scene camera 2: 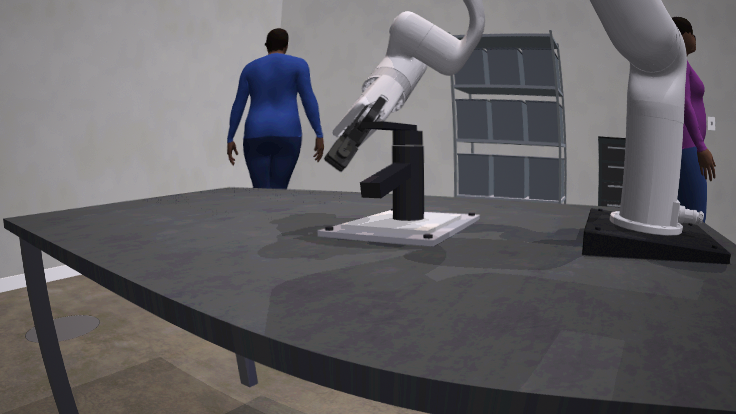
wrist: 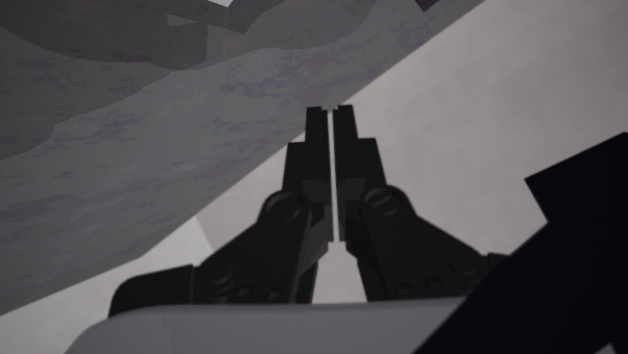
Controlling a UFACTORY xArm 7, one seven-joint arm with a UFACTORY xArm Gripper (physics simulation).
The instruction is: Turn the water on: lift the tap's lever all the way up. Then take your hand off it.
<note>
I see my gripper (scene camera 2: 334,163) and a flat lever (scene camera 2: 403,134).
The flat lever shows as well in the wrist view (wrist: 558,283). My gripper shows as well in the wrist view (wrist: 331,138).
</note>
